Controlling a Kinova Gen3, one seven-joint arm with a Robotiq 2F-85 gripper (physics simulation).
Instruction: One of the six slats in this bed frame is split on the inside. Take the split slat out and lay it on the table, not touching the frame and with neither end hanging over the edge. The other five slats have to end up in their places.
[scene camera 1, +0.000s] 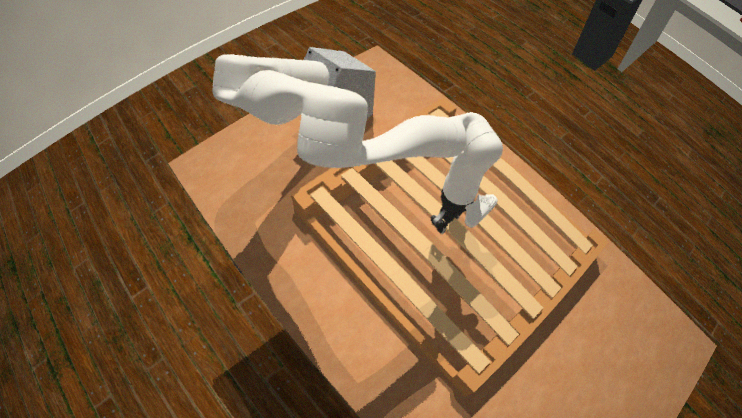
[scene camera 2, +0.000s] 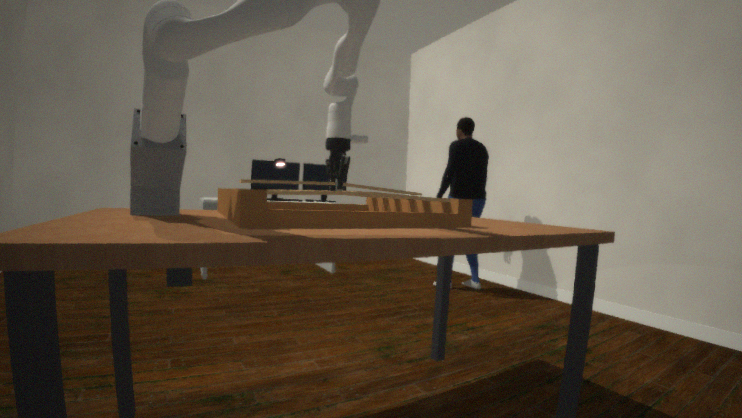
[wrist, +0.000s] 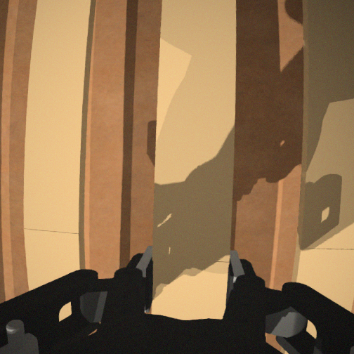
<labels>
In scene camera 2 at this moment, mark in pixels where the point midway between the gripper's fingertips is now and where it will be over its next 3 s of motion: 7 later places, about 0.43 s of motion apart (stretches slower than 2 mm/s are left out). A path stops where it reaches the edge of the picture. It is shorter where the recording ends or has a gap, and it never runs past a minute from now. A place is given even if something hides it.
My gripper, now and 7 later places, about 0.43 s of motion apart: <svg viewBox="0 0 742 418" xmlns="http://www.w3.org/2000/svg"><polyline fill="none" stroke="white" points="336,191 335,183 335,173 337,161 355,160 389,155 400,153 401,198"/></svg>
</labels>
